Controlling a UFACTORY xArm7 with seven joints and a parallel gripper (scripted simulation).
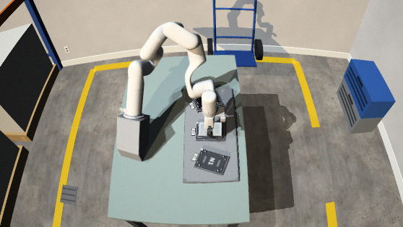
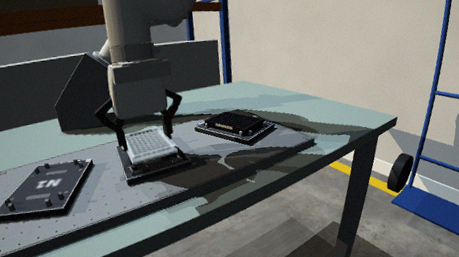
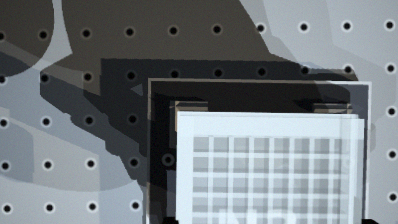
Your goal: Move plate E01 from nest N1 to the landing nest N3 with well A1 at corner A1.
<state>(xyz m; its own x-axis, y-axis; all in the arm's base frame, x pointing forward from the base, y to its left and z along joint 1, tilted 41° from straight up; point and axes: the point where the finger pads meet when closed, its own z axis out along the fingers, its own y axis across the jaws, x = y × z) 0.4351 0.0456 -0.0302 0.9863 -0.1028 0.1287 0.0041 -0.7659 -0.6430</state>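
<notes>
The landing nest N3 is 4 cm below my hand. The rest, counted from my hand: clear well plate E01 (1 cm below); then nest N1 (20 cm to the right, 4 cm below, 1 cm ahead); then black plate E07 (22 cm to the left, 3 cm below, 3 cm behind).
</notes>
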